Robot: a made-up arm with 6 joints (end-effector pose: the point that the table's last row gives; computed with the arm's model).
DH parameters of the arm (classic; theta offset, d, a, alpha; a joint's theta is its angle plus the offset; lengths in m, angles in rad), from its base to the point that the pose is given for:
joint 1: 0 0.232 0 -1.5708
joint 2: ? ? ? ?
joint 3: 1.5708 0.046 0 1.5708
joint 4: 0 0.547 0 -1.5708
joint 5: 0 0 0 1.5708
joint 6: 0 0.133 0 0
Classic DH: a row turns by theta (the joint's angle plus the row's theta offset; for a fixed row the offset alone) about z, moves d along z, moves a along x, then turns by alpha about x.
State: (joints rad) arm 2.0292 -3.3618 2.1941 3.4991 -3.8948 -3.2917
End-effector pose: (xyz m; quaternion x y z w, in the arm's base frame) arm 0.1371 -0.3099 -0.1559 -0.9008 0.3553 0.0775 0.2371
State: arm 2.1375 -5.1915 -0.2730 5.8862 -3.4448 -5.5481
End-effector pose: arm -0.4412 0.6363 0.7218 -0.4840 0.8320 -0.2617 0.0704
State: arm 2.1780 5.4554 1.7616 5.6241 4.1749 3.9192
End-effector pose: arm -0.0750 -0.0953 0.9263 0.6092 0.0906 -0.0892 0.7828
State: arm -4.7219 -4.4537 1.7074 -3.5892 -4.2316 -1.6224
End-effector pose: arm -0.0933 0.3935 -0.3844 0.0894 -0.6576 -0.7243 0.1866
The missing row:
joint 2: -1.5708 0 0.498 0
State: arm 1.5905 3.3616 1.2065 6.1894 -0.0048 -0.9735
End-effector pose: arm -0.0306 -0.7823 -0.3524 0.7357 -0.1817 0.1686 0.6303
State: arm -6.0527 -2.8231 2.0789 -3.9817 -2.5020 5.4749
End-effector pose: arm -0.4012 -0.1076 0.1188 0.8125 -0.0046 0.5645 0.1455
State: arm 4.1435 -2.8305 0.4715 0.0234 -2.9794 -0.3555
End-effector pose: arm 0.2702 0.3381 -0.5520 0.3519 0.2884 -0.8479 0.2722
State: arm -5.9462 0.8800 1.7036 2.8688 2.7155 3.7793
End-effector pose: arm 0.5973 0.2737 0.2160 -0.0733 -0.0549 0.5688 0.8173
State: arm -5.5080 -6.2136 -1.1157 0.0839 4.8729 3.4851
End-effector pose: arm -0.3979 -0.3408 0.9002 0.9176 0.2090 -0.2626 0.2131
